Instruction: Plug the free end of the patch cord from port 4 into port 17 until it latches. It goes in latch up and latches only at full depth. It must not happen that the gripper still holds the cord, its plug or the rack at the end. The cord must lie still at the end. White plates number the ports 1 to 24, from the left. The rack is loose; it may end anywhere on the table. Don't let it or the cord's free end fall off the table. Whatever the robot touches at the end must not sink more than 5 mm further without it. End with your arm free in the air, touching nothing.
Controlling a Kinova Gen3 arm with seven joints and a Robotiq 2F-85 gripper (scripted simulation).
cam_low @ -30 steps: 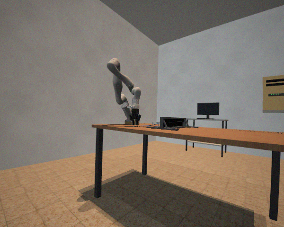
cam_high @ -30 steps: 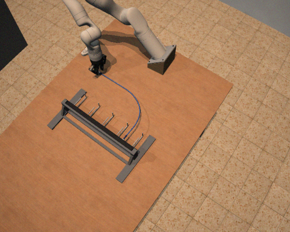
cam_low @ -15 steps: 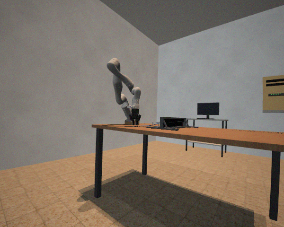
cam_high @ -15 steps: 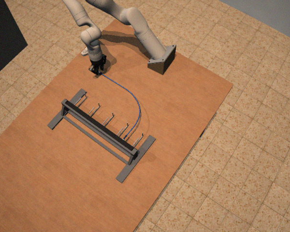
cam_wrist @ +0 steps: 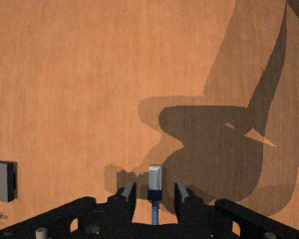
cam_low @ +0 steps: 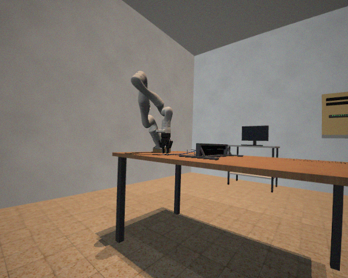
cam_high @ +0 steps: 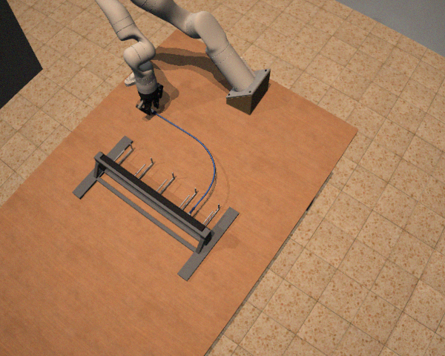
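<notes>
My hand is 1 cm to the left of the plug and 2 cm above it.
</notes>
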